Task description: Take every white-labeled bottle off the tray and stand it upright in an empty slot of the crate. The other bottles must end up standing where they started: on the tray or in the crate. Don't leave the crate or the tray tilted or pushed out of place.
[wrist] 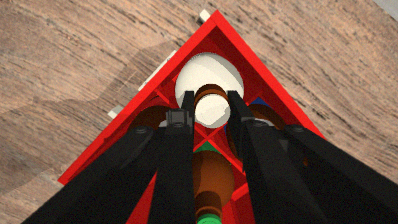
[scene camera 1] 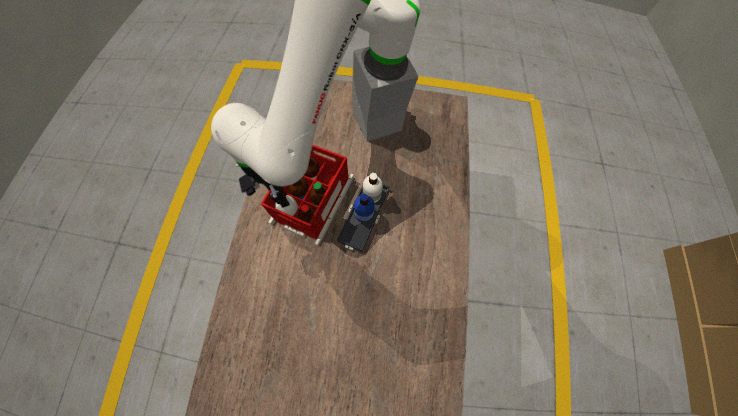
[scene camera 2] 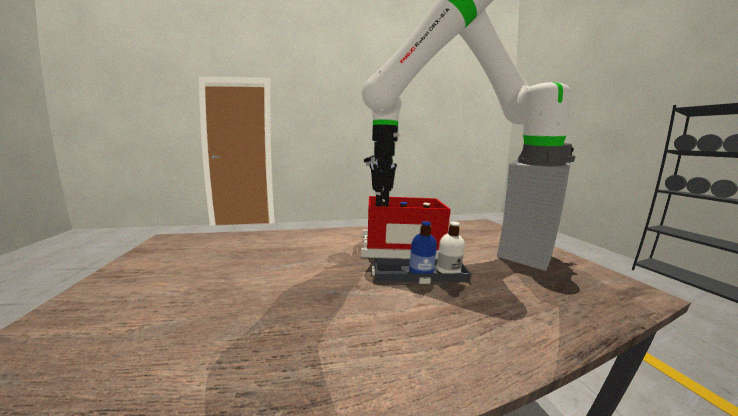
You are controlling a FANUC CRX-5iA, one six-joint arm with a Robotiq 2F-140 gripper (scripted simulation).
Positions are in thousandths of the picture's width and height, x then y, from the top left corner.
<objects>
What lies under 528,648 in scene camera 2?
A dark tray.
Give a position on a blue-labeled bottle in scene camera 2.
At 574,597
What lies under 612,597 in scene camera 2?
A white-labeled bottle.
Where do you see a dark tray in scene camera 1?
At 480,561
</objects>
